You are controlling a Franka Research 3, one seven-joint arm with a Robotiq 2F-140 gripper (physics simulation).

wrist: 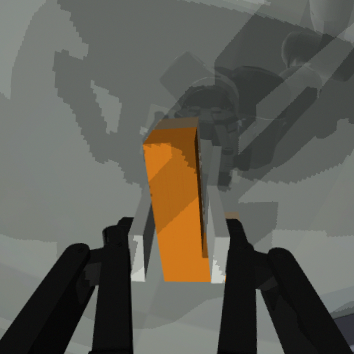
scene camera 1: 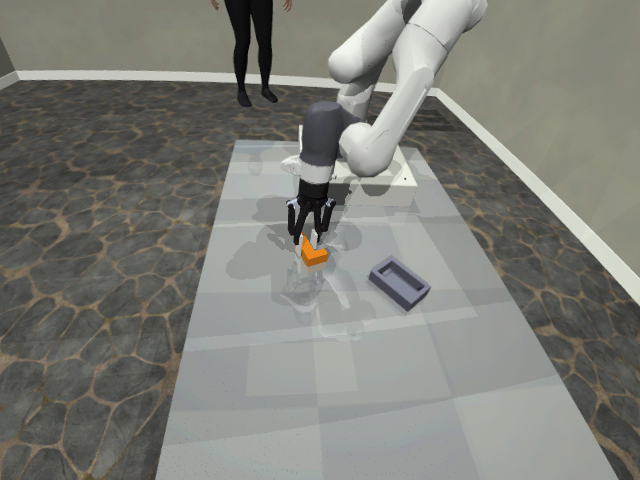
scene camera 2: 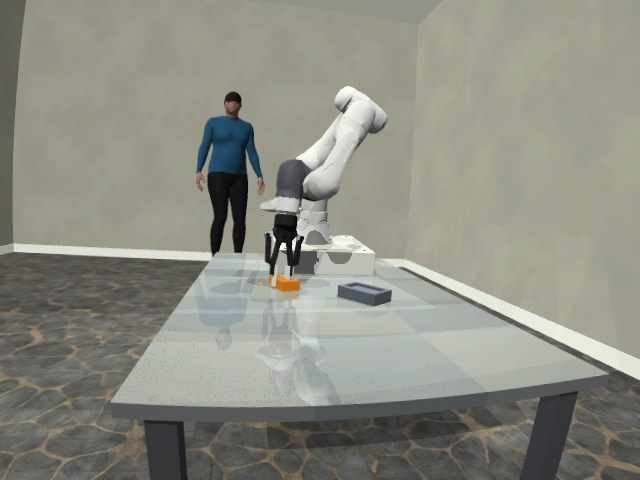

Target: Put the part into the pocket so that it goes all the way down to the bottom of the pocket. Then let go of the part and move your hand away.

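Observation:
The orange L-shaped part point(scene camera 1: 314, 258) point(scene camera 2: 287, 285) point(wrist: 176, 200) lies flat at table level. My gripper point(scene camera 1: 307, 241) point(scene camera 2: 281, 279) point(wrist: 180, 202) points down with its pale pads on both sides of the part's long arm, shut on it. In the wrist view the long arm stands slightly askew between the pads, and the right pad hides most of the short leg. The grey-blue block with the pocket point(scene camera 1: 388, 292) point(scene camera 2: 356, 296) lies to the right of the part in both scene views, apart from it, with its open pocket facing up.
The glossy table point(scene camera 1: 279, 444) point(scene camera 2: 217, 382) bears the part and the block. The white robot base point(scene camera 1: 369, 196) point(scene camera 2: 348, 266) stands behind them at the table's far end. A person point(scene camera 1: 253, 46) point(scene camera 2: 227, 149) stands beyond the table.

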